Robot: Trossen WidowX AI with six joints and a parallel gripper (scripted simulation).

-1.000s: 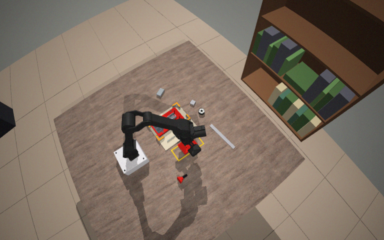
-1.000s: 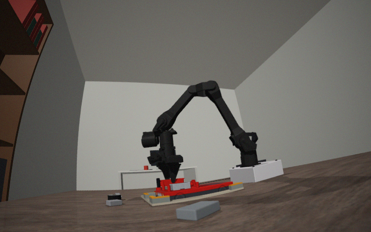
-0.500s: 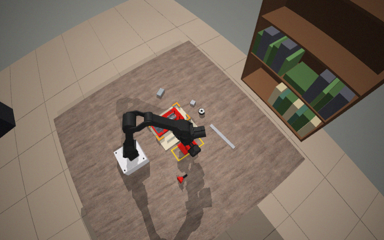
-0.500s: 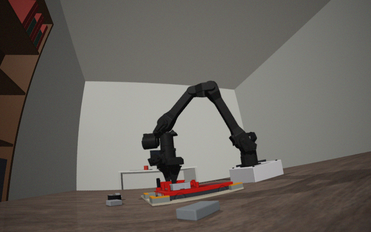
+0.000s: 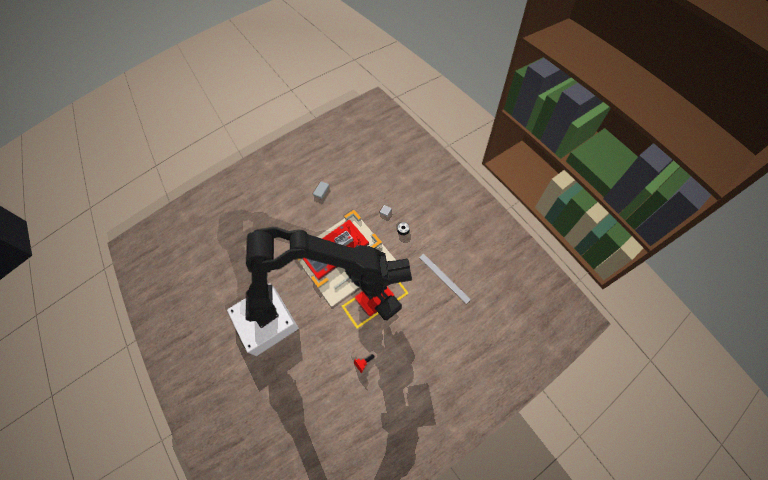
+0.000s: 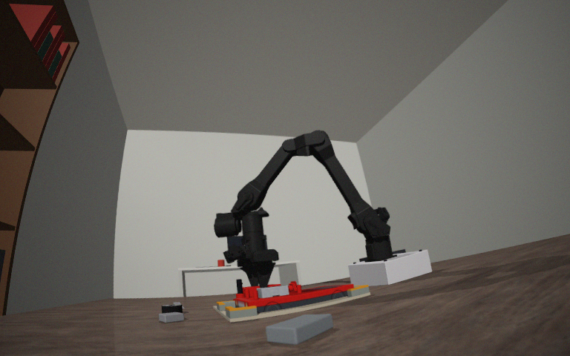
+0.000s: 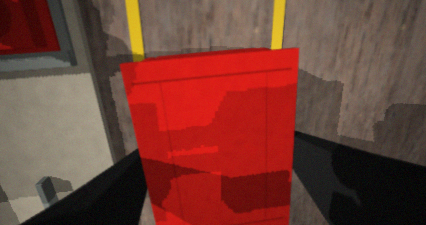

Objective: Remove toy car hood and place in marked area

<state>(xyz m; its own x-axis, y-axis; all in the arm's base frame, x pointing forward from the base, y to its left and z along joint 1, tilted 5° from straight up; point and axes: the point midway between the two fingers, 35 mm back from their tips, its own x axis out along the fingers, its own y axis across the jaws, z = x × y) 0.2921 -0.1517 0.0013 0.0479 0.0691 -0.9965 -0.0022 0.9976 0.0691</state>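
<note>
My gripper tip is 70 mm short of the grey socket, 90 mm to the right of it and 10 mm below it. Round my gripper tip: grey bar (210 mm ahead, 80 mm to the right, 20 mm below).
</note>
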